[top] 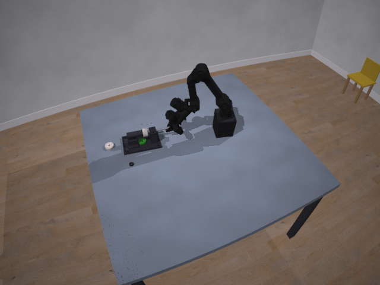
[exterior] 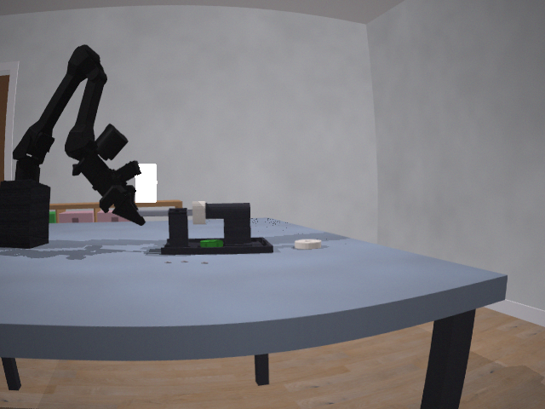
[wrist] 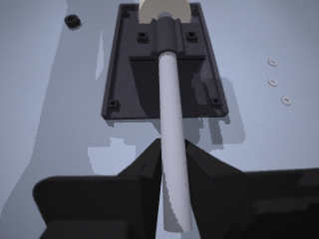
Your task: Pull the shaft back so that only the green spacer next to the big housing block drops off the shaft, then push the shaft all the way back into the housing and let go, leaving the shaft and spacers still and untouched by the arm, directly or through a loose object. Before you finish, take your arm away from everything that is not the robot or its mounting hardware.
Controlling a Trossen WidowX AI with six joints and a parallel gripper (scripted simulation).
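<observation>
My gripper is now 70 mm short of the grey shaft. The rest, counted from my hand: green spacer (180 mm ahead, 70 mm below); white spacer (150 mm ahead); black ring (260 mm ahead, 160 mm to the left, 80 mm below).
</observation>
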